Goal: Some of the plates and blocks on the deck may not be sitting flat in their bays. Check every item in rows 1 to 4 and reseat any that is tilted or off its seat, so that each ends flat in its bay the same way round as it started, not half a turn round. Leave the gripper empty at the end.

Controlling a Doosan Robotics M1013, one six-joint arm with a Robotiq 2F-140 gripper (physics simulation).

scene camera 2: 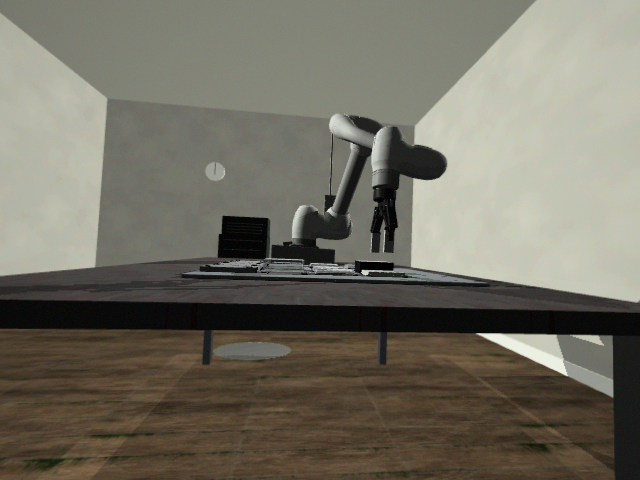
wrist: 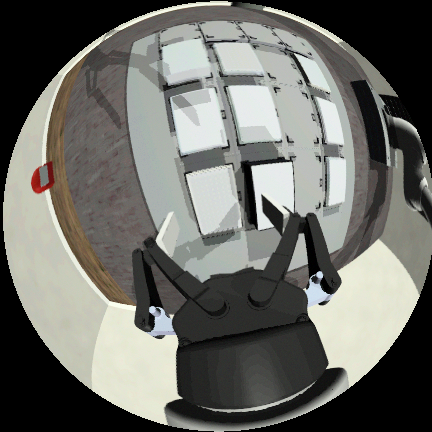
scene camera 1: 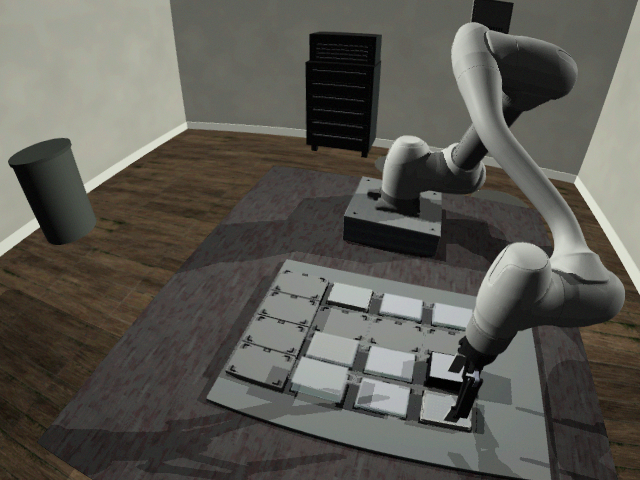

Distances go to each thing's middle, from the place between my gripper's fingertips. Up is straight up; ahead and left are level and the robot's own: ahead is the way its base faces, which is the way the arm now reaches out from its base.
Labels:
The textured white plate (scene camera 1: 435,405) lies 1 cm to the left of my hand and 7 cm below it. Round my hand: black-sided block (scene camera 1: 437,375) (10 cm behind, 1 cm to the left, 6 cm below).

